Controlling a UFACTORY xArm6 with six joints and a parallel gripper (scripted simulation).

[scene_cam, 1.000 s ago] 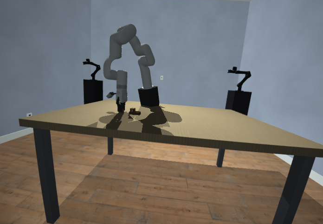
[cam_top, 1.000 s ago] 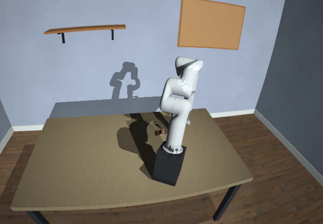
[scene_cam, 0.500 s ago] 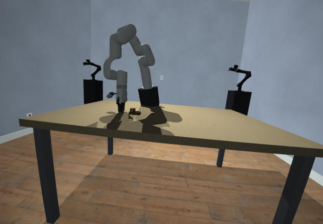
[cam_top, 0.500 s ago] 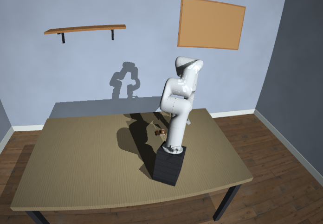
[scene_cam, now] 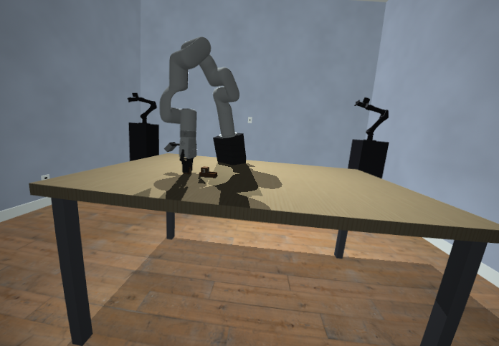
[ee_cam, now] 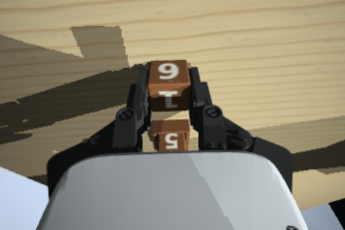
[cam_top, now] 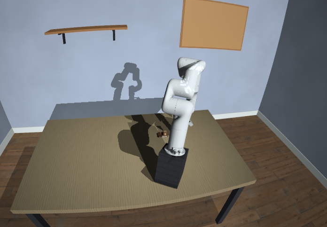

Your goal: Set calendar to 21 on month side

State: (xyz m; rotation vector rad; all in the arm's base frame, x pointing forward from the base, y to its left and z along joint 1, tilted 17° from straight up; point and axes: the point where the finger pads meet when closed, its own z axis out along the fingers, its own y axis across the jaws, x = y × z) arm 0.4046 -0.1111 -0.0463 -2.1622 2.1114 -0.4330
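Right now the brown wooden tray is 11 cm to the left of my hand and 2 cm below it.
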